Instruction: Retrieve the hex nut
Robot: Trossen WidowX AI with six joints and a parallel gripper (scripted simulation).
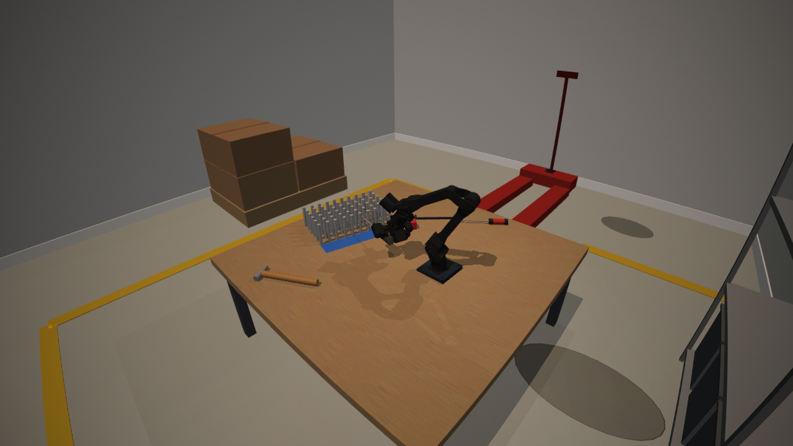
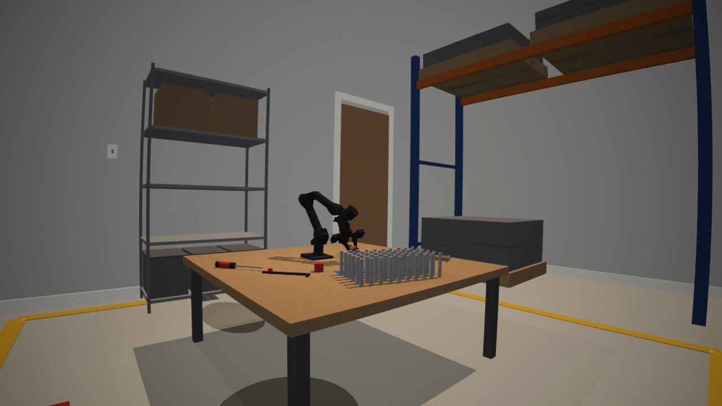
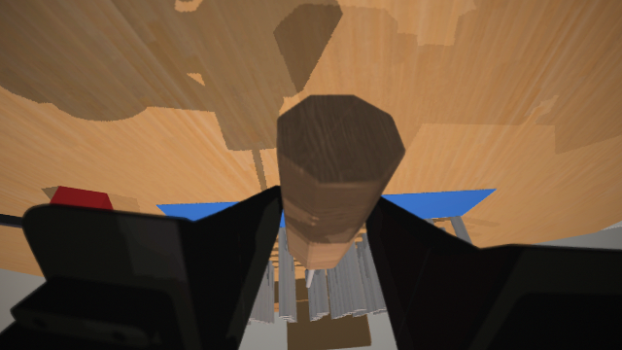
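Right now the blue taped strip is 18 cm ahead of my gripper tip, 7 cm below it and 3 cm to the left of it. Also, from my gripper tip: red cube 23 cm to the right, 10 cm ahead, 5 cm below; hook tool 10 cm ahead, 1 cm to the right; hex nut 34 cm ahead, 7 cm below, 3 cm to the right.
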